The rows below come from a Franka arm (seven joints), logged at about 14 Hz.
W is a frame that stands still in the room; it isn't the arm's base.
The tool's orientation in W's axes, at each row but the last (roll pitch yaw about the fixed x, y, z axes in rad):
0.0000, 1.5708, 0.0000
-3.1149, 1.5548, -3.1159
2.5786, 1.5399, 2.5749
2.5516, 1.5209, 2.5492
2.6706, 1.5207, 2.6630
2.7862, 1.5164, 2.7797
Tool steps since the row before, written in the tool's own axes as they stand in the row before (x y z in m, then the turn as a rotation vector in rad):
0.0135, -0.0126, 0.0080, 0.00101, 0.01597, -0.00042
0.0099, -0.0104, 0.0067, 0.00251, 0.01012, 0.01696
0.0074, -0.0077, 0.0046, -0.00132, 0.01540, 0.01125
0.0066, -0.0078, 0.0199, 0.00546, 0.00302, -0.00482
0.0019, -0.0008, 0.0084, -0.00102, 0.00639, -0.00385
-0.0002, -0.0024, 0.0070, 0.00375, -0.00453, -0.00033
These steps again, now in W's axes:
0.0080, -0.0126, -0.0135, -0.00042, 0.01597, -0.00101
0.0065, -0.0104, -0.0100, 0.01693, 0.01010, -0.00279
0.0044, -0.0076, -0.0076, 0.01134, 0.01534, 0.00128
0.0196, -0.0076, -0.0076, -0.00503, 0.00318, -0.00517
0.0083, -0.0008, -0.0023, -0.00375, 0.00639, 0.00134
0.0070, -0.0024, -0.0002, -0.00055, -0.00445, -0.00381

